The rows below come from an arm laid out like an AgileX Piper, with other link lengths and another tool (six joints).
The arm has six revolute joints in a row. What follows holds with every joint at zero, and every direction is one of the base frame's.
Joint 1 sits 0.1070 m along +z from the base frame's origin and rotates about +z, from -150.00 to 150.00 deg.
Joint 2 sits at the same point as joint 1 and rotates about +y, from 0.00 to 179.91 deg.
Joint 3 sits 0.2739 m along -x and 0.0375 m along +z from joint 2 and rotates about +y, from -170.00 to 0.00 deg.
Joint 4 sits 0.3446 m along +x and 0.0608 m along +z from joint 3 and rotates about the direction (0.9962, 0, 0.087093), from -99.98 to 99.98 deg.
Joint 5 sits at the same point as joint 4 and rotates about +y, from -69.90 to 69.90 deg.
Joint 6 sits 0.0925 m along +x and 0.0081 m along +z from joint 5 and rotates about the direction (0.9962, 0, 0.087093), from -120.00 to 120.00 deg.
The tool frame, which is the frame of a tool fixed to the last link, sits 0.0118 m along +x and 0.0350 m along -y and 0.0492 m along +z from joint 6; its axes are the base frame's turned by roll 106.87, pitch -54.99 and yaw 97.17 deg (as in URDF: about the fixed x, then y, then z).
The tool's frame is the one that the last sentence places.
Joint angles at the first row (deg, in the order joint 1, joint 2, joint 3, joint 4, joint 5, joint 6):
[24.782, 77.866, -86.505, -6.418, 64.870, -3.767]
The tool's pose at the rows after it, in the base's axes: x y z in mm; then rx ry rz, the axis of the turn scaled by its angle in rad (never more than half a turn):
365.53 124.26 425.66 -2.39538 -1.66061 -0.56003
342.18 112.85 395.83 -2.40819 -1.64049 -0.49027
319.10 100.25 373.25 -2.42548 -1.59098 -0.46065
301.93 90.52 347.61 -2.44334 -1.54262 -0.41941
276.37 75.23 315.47 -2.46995 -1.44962 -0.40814
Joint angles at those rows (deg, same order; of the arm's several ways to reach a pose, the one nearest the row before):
[24.781, 70.570, -77.316, -6.528, 64.869, -3.716]
[24.782, 64.658, -68.468, -6.519, 64.821, -3.048]
[24.782, 58.958, -61.137, -6.519, 64.820, -1.045]
[24.783, 54.629, -54.682, -6.519, 64.767, 0.869]
[24.783, 47.910, -45.912, -6.520, 64.065, 4.824]

